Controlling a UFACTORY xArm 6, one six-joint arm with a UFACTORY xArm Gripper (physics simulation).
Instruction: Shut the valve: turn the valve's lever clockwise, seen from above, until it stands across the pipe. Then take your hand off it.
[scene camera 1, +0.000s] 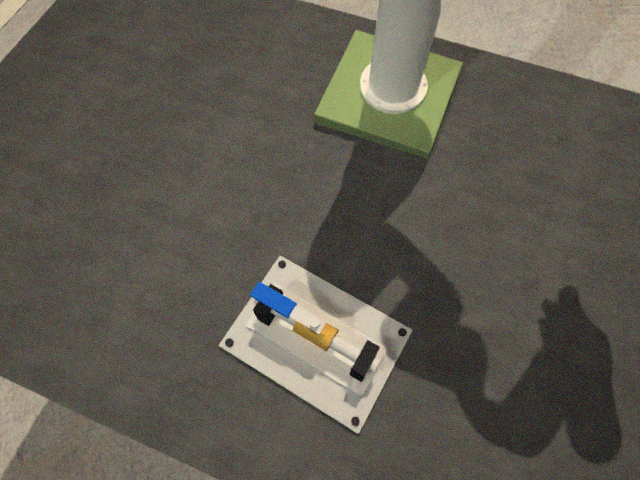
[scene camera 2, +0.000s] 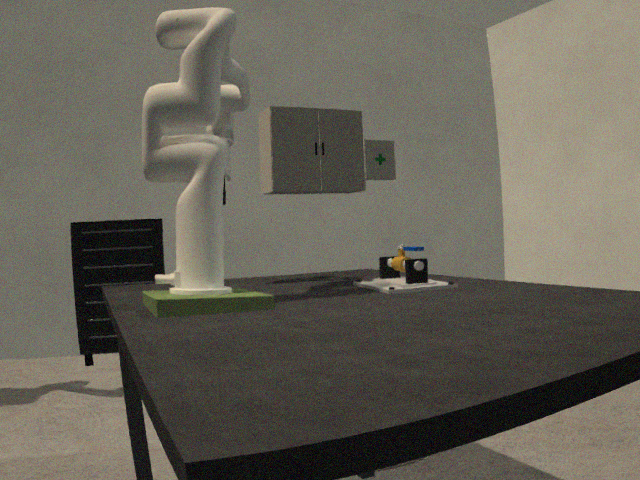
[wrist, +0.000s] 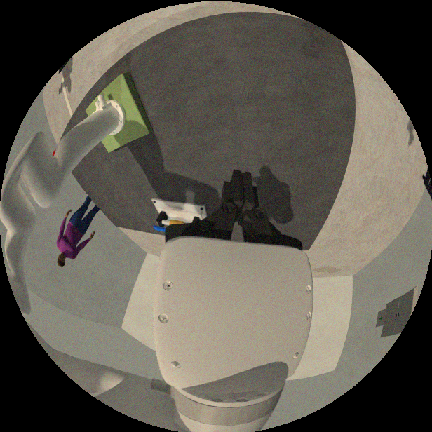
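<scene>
The valve's orange body (scene camera 1: 325, 338) (scene camera 2: 398, 264) (wrist: 175, 222) sits on a white pipe (scene camera 1: 345, 348) between black supports, above a white plate (scene camera 1: 305, 387) (scene camera 2: 374, 284) (wrist: 170, 204). Its lever (scene camera 1: 272, 299) (scene camera 2: 413, 249) (wrist: 159, 229), with a blue handle, points along the pipe toward the left support in scene camera 1. My gripper (wrist: 238, 181) is shut and empty, raised above the table and off to the side of the valve, not touching it. It does not show in scene camera 1; in scene camera 2 it is mostly hidden behind the arm.
The arm stands on a green base block (scene camera 1: 338, 98) (scene camera 2: 206, 303) (wrist: 135, 112) on the dark table (scene camera 1: 155, 180) (scene camera 2: 361, 361) (wrist: 240, 90). Its shadow crosses part of the plate. A black drawer cabinet (scene camera 2: 118, 273) stands behind the table. A person (wrist: 75, 235) is beyond the table.
</scene>
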